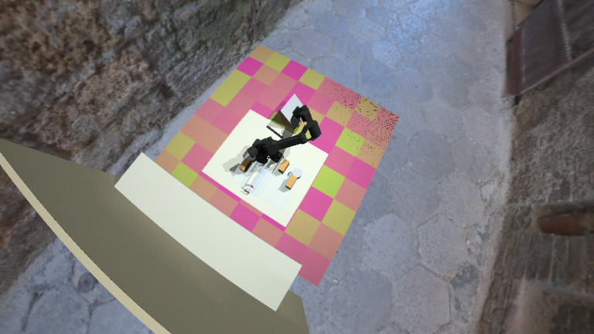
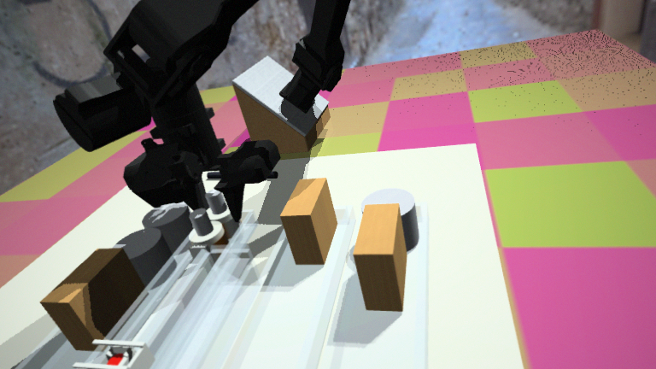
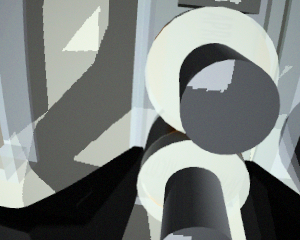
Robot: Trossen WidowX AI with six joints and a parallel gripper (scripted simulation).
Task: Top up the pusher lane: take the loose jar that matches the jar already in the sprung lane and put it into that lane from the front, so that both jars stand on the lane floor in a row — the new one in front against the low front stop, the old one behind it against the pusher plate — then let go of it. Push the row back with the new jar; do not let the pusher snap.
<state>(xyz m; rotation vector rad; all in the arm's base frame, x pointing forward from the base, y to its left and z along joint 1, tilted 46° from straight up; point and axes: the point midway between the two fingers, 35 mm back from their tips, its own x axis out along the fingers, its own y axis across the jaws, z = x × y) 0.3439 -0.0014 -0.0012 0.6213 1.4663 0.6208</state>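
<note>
My gripper tip is 14 cm short of the clear sprung lane, 3 cm to the right of it and 1 cm above it. From my gripper tip the other things lie so: red mark (22 cm ahead, 4 cm to the left, 4 cm above); black rod (17 cm behind, 6 cm to the right, 3 cm below).
</note>
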